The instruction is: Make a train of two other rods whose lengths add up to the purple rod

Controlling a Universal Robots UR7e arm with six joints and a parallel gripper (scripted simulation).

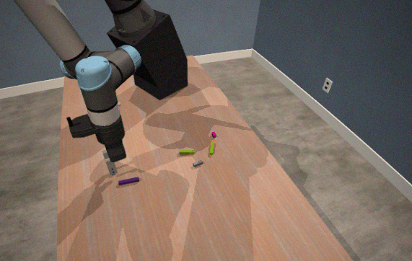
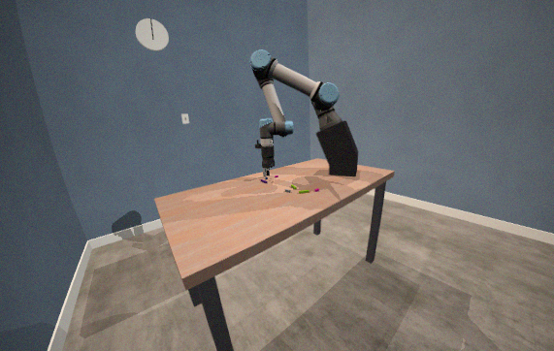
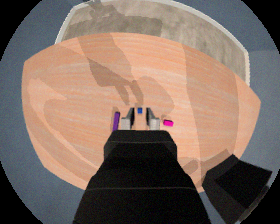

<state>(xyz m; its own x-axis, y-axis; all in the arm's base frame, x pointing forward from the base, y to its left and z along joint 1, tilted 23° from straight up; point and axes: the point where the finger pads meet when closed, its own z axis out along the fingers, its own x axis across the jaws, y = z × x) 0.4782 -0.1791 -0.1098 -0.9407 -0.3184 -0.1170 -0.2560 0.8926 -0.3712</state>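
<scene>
My hand is 30 mm above the blue rod. Round my hand: purple rod 40 mm ahead, 50 mm to the left, 30 mm below; then grey rod 20 mm ahead, 260 mm to the left, 30 mm below.
</scene>
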